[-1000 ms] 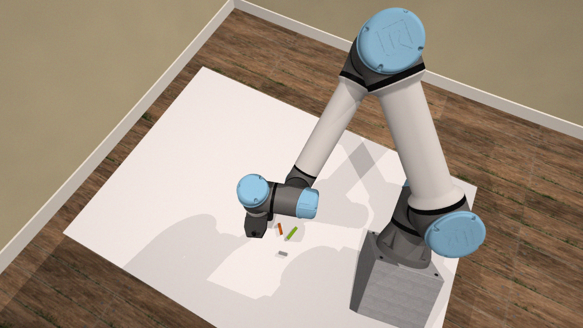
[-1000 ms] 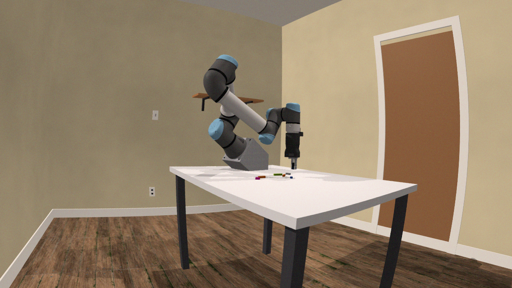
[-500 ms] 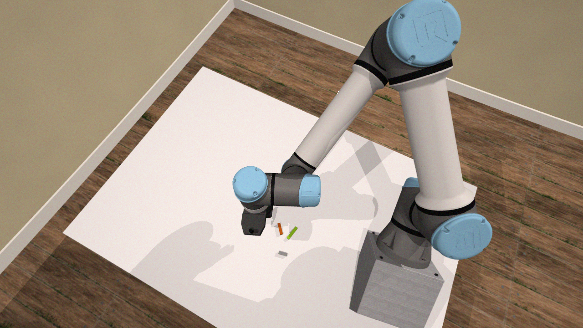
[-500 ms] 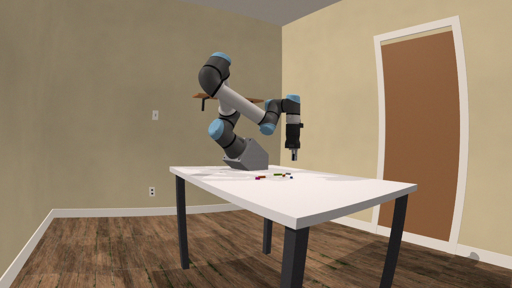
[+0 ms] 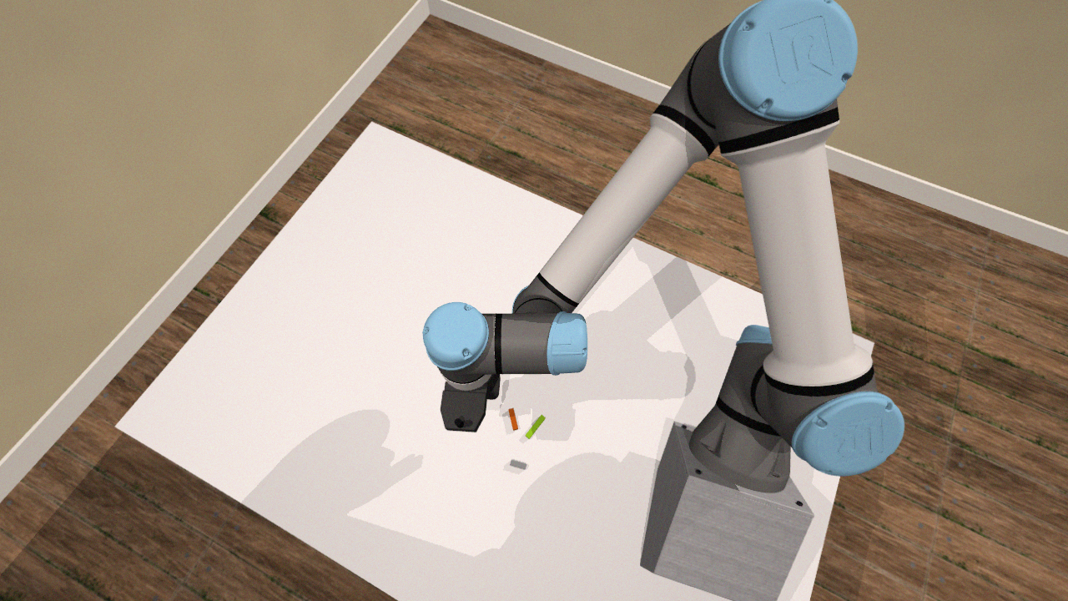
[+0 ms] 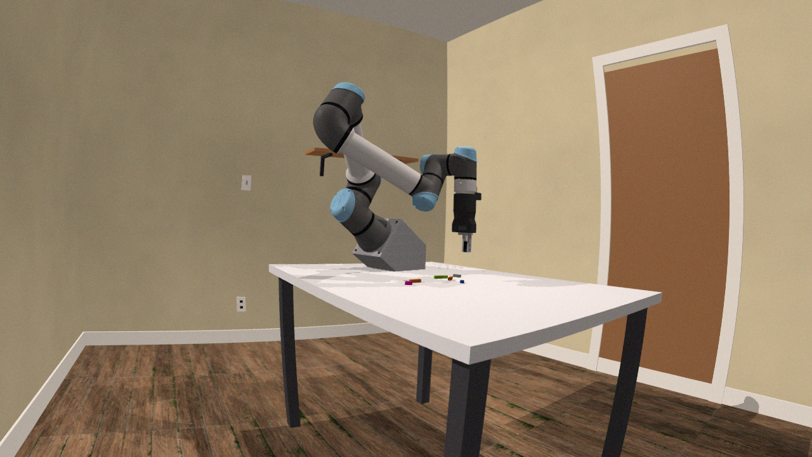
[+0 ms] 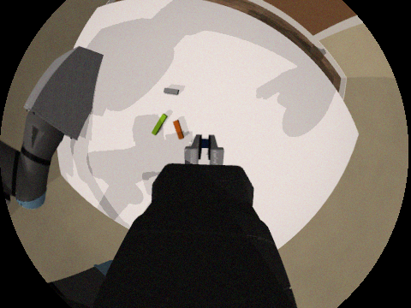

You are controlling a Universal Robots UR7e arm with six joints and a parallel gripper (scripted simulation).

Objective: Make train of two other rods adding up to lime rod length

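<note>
My gripper is now 22 cm to the left of the magenta rod, 11 cm above it and 3 cm past it. Also, from my hand: lime rod: 11 cm below, 10 cm behind, 2 cm to the right; grey rod: 11 cm below, 10 cm behind, 6 cm to the left.
</note>
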